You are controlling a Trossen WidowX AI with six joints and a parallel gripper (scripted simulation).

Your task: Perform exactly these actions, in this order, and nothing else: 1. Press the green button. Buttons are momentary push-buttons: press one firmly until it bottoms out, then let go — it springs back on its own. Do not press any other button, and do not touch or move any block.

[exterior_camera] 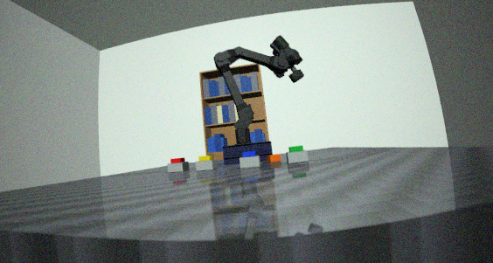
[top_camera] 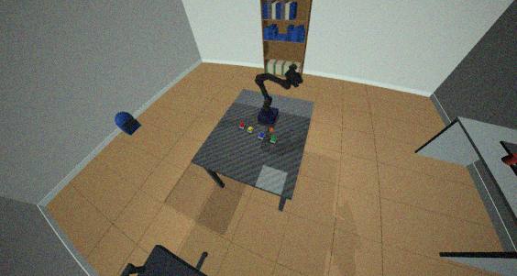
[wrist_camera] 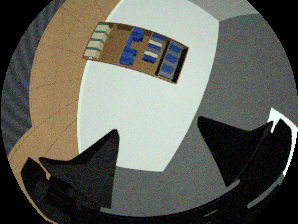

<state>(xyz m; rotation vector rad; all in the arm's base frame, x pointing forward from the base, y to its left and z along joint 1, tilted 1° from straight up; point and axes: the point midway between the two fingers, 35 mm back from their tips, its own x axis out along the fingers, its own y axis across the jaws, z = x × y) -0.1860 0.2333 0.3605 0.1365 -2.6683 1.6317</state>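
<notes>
Now: the green button 520 mm ahead of my gripper tip, 400 mm below it and 70 mm to the right of it. From my gripper tip the other things lie so: blue button (520 mm ahead, 400 mm below, 180 mm to the right); orange block (420 mm below, 420 mm ahead, 120 mm to the right); yellow button (480 mm ahead, 400 mm below, 310 mm to the right).
</notes>
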